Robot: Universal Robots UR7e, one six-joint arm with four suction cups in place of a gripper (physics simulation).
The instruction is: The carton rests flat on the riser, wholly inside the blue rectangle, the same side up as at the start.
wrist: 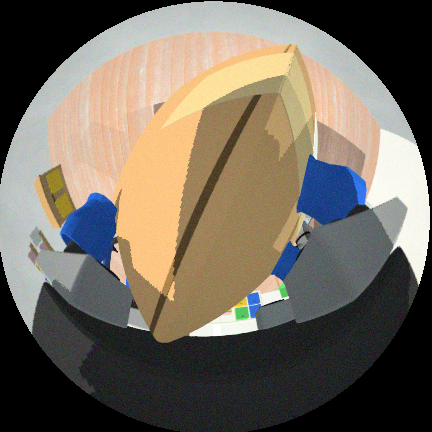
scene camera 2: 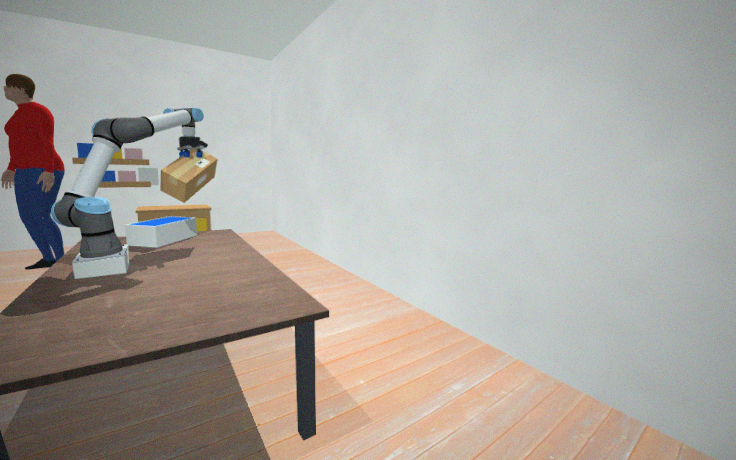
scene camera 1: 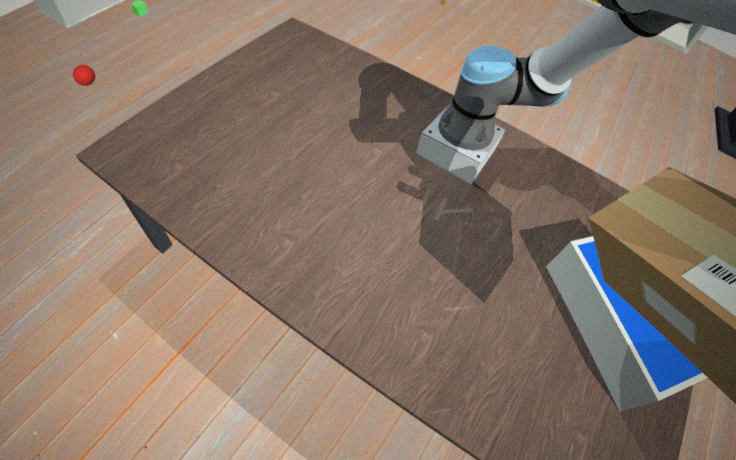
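Seen in the pictures: arm's base, origin of the base link: (scene camera 2: 102, 252) (scene camera 1: 465, 131).
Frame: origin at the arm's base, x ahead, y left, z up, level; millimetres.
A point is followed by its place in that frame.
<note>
The brown carton (scene camera 1: 624, 265) @[x 444, y 339, z 274 mm] (scene camera 2: 187, 176) @[x 410, y 308, z 317 mm] (wrist: 225, 200) hangs in the air above the riser, clearly tilted in scene camera 2, its near end lower. Its taped face with the barcode label is turned up. My gripper (scene camera 2: 192, 153) @[x 469, y 506, z 431 mm] is at the carton's upper side, its blue cups against or close to it; the exact contact is hidden. The carton fills the middle of the wrist view between the cups. The grey-white riser (scene camera 1: 591, 330) @[x 367, y 463, z -41 mm] (scene camera 2: 142, 236) @[x 172, y 399, z -20 mm] stands on the table, with the blue rectangle (scene camera 1: 651, 352) @[x 402, y 556, z 41 mm] (scene camera 2: 165, 221) @[x 305, y 504, z 41 mm] on top. The carton hides part of both in scene camera 1.
The arm's base (scene camera 1: 461, 146) @[x 74, y 12, z 10 mm] (scene camera 2: 100, 265) @[x -8, y -90, z -35 mm] stands on the dark wooden table (scene camera 1: 244, 135) @[x 285, y -534, z -79 mm] (scene camera 2: 217, 292) @[x 340, y -527, z -79 mm] near the riser. A person in red (scene camera 2: 32, 135), wall shelves (scene camera 2: 127, 184) and a low wooden cabinet (scene camera 2: 173, 208) are beyond. A red ball (scene camera 1: 84, 74) lies on the floor.
</note>
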